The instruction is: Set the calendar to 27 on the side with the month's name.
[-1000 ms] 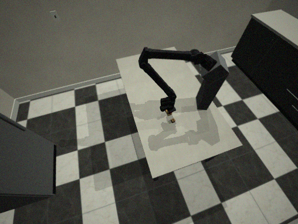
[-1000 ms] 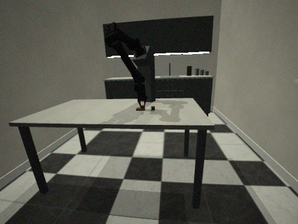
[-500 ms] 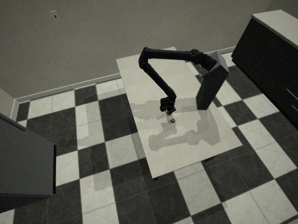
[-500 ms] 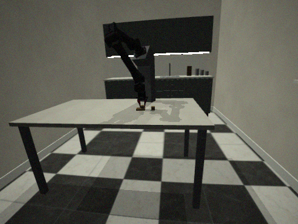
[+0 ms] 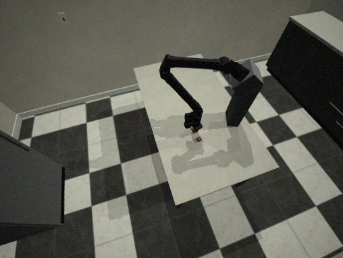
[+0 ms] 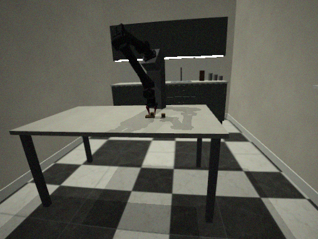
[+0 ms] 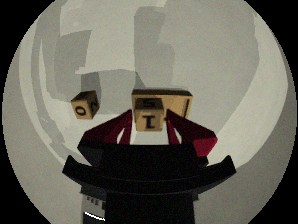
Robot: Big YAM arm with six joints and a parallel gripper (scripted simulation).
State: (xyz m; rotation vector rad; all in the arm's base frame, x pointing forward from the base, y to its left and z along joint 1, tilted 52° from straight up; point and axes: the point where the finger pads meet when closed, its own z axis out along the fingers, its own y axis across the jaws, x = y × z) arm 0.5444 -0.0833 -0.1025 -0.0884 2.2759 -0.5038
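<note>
My hand is 20 mm to the left of the wooden tray and 20 mm above it.
</note>
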